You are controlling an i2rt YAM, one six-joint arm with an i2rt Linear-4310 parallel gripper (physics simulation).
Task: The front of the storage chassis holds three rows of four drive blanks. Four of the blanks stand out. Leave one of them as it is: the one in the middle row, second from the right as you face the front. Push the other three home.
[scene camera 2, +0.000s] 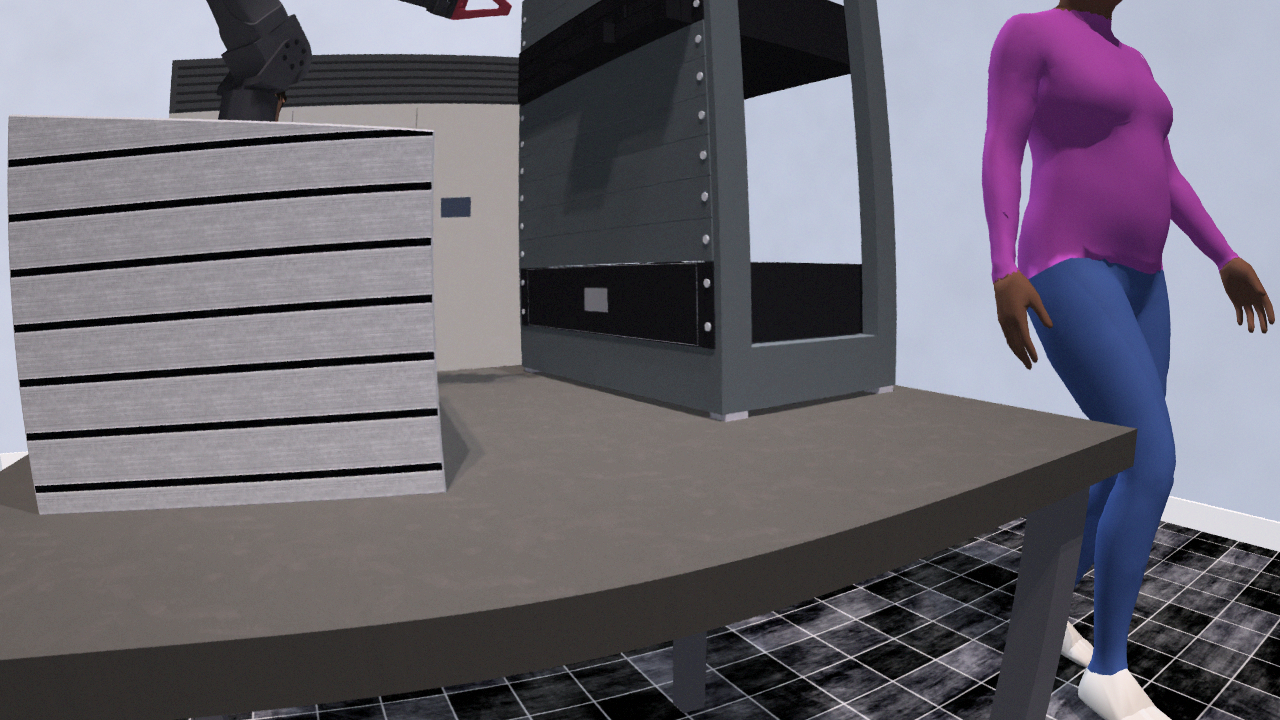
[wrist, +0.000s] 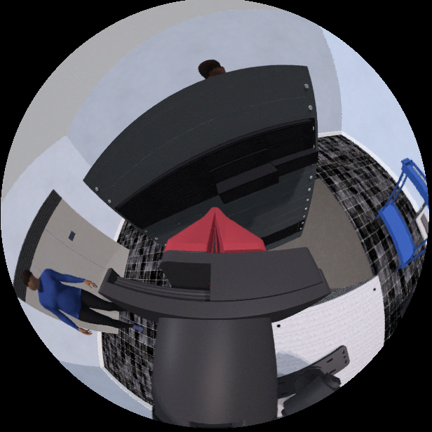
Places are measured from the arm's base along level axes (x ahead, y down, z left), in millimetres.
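Pixels of known places: gripper, fingertip midpoint: (scene camera 2: 509,10).
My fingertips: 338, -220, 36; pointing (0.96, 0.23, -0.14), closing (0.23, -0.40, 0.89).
Behind a point stands the place of what it marks, as x, y, z.
The storage chassis (scene camera 2: 572,55) @(412, -154, 0) (wrist: 145,214) is a black unit high in the grey rack. In the wrist view, a dark blank (wrist: 250,186) stands out strongly, second column from the right. Another blank (wrist: 300,160) stands out beside it at the right end, in the lower part of the chassis. A thin ledge shows just above the first one; the rows are too dark to tell apart surely. The left part looks flat. My gripper (scene camera 2: 508,8) @(338, -220, 36) (wrist: 214,212) is shut and empty, its red tips in front of the rack, below the chassis in the wrist view, apart from the rack front.
The rack (scene camera 2: 729,268) @(448, 127, -227) (wrist: 200,105) stands on a brown table (scene camera 2: 626,483) @(232, 282, -335) (wrist: 335,225). A light slatted block (scene camera 2: 223,331) @(-40, 155, -228) stands at the left of the table in the scene view. A person in magenta (scene camera 2: 1092,134) is behind the rack; one in blue (wrist: 62,297) is at the left.
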